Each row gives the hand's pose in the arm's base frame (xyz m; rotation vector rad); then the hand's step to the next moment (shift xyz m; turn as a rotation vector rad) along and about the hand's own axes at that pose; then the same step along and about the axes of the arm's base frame.
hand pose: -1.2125 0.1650 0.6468 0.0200 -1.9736 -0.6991
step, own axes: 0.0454 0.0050 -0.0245 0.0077 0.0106 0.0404
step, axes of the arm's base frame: -0.0012 -0.0209 0.0474 -0.0341 0.0252 -0.0021
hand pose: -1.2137 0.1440 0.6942 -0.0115 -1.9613 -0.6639
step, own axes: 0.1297 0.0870 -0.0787 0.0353 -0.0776 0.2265
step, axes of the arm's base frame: 0.0282 0.0025 0.1726 -0.2271 0.0274 -0.0792
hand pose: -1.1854 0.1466 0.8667 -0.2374 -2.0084 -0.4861
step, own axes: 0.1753 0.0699 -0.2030 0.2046 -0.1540 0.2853
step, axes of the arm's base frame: 0.1068 -0.0325 0.2537 -0.3817 -0.0225 0.0284
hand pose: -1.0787 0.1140 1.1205 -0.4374 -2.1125 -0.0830
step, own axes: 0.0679 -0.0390 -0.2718 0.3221 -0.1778 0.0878
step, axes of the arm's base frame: 0.1714 -0.0794 0.2106 -0.2890 -0.0571 0.2372
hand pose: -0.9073 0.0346 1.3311 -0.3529 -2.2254 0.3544
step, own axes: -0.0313 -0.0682 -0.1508 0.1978 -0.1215 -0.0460
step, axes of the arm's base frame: 0.1278 -0.0542 0.0955 -0.1013 -0.0331 0.2113
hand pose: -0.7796 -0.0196 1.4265 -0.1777 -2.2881 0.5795
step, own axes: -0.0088 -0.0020 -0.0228 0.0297 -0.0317 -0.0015
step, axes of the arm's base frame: 0.0224 0.0037 0.0092 -0.0184 -0.0188 0.0346
